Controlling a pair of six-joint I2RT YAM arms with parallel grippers.
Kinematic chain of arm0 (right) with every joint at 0, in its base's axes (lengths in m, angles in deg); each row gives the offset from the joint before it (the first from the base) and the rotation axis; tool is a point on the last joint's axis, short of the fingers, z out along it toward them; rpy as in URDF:
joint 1: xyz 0 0 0.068 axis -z
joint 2: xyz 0.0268 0.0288 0.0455 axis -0.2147 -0.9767 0
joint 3: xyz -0.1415 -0.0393 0.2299 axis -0.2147 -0.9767 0
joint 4: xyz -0.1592 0.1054 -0.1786 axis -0.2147 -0.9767 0
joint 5: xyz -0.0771 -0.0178 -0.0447 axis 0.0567 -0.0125 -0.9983
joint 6: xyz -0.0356 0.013 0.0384 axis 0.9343 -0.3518 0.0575
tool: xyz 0 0 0 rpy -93.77 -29.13 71.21
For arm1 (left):
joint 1: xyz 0 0 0.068 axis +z
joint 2: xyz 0.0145 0.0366 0.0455 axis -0.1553 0.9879 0
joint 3: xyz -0.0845 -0.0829 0.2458 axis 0.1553 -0.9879 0
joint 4: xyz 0.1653 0.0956 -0.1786 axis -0.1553 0.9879 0
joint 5: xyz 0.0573 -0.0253 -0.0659 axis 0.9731 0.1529 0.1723
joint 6: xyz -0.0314 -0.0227 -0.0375 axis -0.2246 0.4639 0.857
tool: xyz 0 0 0 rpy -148.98 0.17 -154.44
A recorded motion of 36 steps. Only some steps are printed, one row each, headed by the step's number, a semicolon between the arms.
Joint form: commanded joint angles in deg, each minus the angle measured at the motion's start. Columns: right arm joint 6, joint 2, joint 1, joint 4, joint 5, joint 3; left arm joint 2, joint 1, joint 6, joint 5, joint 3, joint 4.
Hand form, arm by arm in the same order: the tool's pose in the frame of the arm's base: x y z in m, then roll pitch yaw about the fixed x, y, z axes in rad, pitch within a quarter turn. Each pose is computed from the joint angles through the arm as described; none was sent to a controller.
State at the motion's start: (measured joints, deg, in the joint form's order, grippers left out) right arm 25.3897 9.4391 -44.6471 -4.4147 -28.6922 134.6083; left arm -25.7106 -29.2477 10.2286 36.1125 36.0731 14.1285
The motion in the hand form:
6: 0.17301 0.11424 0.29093 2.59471 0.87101 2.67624; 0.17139 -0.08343 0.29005 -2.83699 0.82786 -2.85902
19: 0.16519 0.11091 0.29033 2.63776 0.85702 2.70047; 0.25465 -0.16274 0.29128 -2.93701 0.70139 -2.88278
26: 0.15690 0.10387 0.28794 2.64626 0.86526 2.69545; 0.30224 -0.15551 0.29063 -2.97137 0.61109 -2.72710
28: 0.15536 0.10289 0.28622 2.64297 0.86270 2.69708; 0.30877 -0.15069 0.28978 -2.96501 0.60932 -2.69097
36: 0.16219 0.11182 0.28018 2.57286 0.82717 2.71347; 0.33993 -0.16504 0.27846 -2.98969 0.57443 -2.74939
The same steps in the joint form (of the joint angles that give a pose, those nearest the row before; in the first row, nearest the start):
6: -2.19 -4.03 -4.70 4.69 -0.27 0.34; 10.12 -8.73 0.67 10.14 2.19 2.01
19: -2.99 -2.63 -5.46 1.21 -1.26 0.34; 39.52 -14.64 9.11 14.00 23.22 4.31
26: -2.95 0.10 -5.46 -0.04 -2.13 -1.18; 49.94 -9.02 14.93 13.94 34.57 11.73
28: -2.95 0.64 -5.45 0.04 -1.83 -1.76; 50.76 -7.79 15.65 14.04 35.26 11.68
36: -2.96 -1.28 -5.45 4.45 3.15 -2.83; 58.71 -7.29 13.28 11.77 42.13 11.95

